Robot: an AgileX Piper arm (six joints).
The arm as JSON. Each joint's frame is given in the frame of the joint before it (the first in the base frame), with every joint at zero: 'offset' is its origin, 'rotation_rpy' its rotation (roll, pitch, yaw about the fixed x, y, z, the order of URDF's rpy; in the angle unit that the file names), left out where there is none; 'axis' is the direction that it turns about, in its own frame. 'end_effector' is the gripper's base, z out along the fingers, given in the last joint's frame.
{
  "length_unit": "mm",
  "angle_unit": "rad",
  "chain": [
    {
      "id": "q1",
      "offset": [
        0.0,
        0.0,
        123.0
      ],
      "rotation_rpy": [
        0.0,
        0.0,
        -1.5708
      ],
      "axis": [
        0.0,
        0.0,
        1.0
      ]
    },
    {
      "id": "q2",
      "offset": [
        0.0,
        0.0,
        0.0
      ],
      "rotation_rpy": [
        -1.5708,
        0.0,
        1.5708
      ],
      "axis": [
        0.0,
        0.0,
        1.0
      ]
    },
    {
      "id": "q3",
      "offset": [
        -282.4,
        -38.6,
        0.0
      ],
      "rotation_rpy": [
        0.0,
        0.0,
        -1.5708
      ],
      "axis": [
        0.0,
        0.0,
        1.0
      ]
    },
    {
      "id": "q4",
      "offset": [
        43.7,
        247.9,
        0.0
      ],
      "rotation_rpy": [
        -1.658,
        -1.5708,
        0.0
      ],
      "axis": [
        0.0,
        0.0,
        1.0
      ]
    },
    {
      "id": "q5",
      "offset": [
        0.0,
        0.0,
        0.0
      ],
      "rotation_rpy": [
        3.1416,
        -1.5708,
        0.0
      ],
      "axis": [
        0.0,
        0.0,
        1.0
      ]
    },
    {
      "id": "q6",
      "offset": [
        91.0,
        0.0,
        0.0
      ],
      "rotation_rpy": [
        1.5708,
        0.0,
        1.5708
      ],
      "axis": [
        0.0,
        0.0,
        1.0
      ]
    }
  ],
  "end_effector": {
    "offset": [
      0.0,
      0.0,
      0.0
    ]
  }
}
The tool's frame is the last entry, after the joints.
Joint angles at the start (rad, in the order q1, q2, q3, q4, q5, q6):
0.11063 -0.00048 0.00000 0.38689 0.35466 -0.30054
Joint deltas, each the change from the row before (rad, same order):
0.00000 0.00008 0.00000 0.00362 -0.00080 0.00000
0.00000 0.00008 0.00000 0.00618 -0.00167 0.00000
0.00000 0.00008 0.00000 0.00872 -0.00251 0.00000
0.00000 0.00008 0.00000 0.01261 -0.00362 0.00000
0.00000 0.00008 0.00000 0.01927 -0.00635 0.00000
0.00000 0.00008 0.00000 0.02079 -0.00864 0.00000
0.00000 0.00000 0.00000 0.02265 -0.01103 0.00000
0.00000 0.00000 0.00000 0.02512 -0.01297 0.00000
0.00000 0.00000 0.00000 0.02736 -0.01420 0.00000
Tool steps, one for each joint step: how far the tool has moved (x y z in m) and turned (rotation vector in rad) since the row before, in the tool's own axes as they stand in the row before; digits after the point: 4 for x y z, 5 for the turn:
-0.0001 0.0001 0.0000 -0.00096 -0.00106 0.00341
-0.0002 0.0001 0.0000 -0.00154 -0.00215 0.00581
-0.0003 0.0002 0.0000 -0.00211 -0.00321 0.00820
-0.0004 0.0003 0.0000 -0.00303 -0.00465 0.01187
-0.0007 0.0004 0.0000 -0.00430 -0.00790 0.01816
-0.0009 0.0004 0.0000 -0.00397 -0.01020 0.01964
-0.0012 0.0003 0.0000 -0.00365 -0.01268 0.02146
-0.0013 0.0003 0.0000 -0.00356 -0.01468 0.02390
-0.0015 0.0003 0.0000 -0.00352 -0.01596 0.02614

